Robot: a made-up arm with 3 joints.
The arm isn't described. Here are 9 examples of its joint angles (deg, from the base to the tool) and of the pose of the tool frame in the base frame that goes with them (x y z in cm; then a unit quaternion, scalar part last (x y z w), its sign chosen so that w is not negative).
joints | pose
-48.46 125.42 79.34 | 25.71 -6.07 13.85 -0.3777 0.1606 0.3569 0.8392
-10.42 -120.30 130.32 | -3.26 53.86 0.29 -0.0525 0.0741 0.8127 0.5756
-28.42 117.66 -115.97 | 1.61 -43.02 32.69 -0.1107 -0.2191 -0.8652 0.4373
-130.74 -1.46 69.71 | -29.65 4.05 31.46 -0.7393 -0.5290 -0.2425 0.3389
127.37 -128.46 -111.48 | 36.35 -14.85 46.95 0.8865 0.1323 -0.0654 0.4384
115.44 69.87 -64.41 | -37.23 12.40 5.87 0.3284 -0.7790 0.4921 0.2075
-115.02 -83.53 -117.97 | 2.77 -30.26 -32.66 -0.8057 0.2497 0.1590 0.5131
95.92 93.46 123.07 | 18.42 10.07 -17.28 0.7180 0.1898 -0.1711 0.6474
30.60 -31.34 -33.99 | -15.71 28.68 26.21 0.2638 -0.0061 0.0223 0.9643
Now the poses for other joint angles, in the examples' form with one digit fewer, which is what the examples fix.
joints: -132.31 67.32 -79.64
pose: -40.9 8.1 35.4 -0.260 0.877 0.388 0.115
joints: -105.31 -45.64 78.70
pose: -40.5 -8.5 10.3 -0.371 -0.703 -0.536 0.283
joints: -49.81 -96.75 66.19
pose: -24.0 13.8 -9.6 -0.062 -0.416 -0.897 0.135
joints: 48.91 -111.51 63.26
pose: -17.2 25.6 36.3 0.019 0.414 -0.909 0.042
